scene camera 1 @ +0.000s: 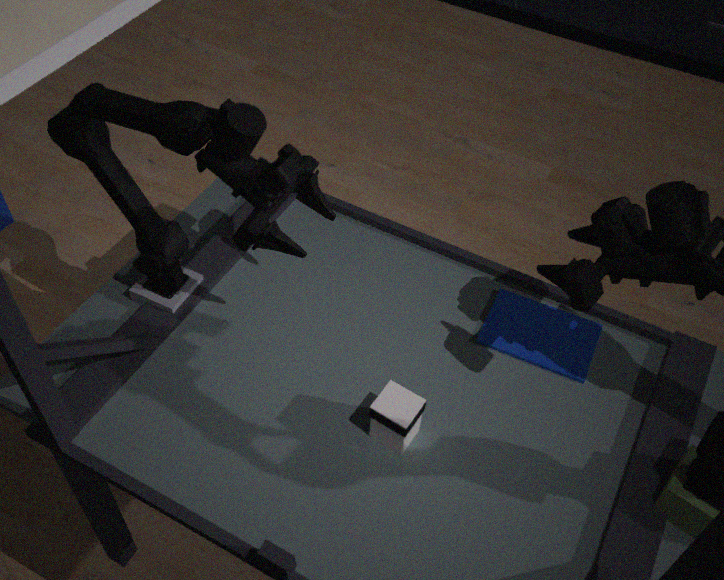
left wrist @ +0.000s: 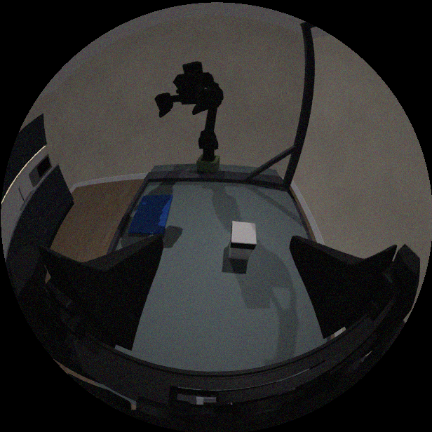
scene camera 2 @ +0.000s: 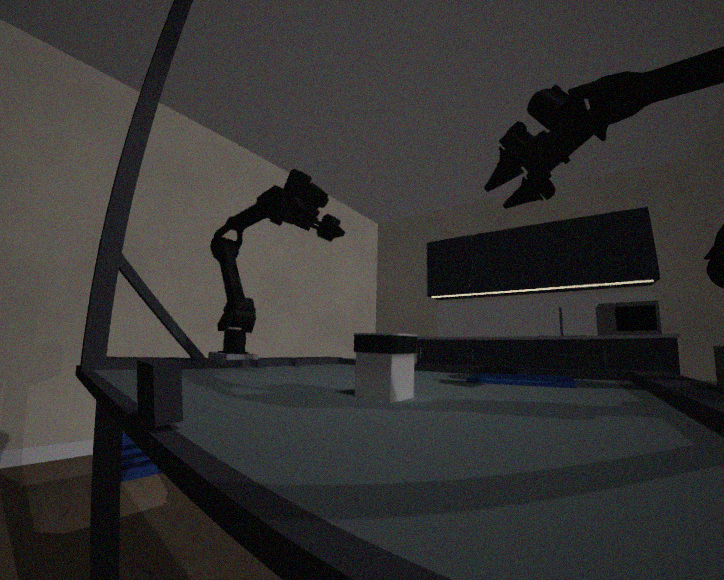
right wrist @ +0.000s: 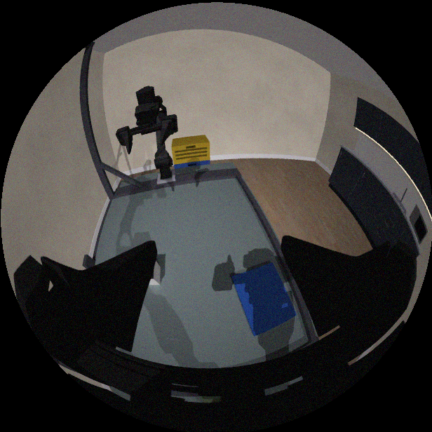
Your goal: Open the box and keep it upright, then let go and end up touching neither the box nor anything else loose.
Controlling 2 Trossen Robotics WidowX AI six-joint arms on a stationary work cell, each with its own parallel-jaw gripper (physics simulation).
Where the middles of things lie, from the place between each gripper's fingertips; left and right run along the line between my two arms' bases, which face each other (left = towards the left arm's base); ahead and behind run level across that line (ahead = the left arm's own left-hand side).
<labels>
My right gripper is now 150 mm short of the flat blue panel (scene camera 1: pixel 550 338), 20 mm to the left of it and 360 mm above it. From my right hand the other things lie so: small dark block (scene camera 2: pixel 159 381) (470 mm behind, 220 mm to the left, 330 mm below).
Right now the small dark block is 37 cm behind my left hand, 11 cm to the right of it and 30 cm below it. Also, from my left hand: flat blue panel 25 cm ahead, 35 cm to the right, 33 cm below.
</labels>
